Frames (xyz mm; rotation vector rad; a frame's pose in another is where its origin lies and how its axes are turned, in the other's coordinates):
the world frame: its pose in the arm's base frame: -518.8 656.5 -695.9 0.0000 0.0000 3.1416
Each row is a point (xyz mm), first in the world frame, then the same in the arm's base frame.
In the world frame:
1: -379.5 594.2 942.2
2: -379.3 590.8 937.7
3: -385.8 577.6 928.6
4: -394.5 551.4 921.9
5: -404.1 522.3 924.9
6: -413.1 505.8 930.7
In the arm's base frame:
1: -139.3 62.3 246.3
2: -139.5 65.7 241.8
3: -133.0 78.9 232.7
4: -124.3 105.1 226.0
5: -114.7 134.2 229.0
6: -105.7 150.7 234.8

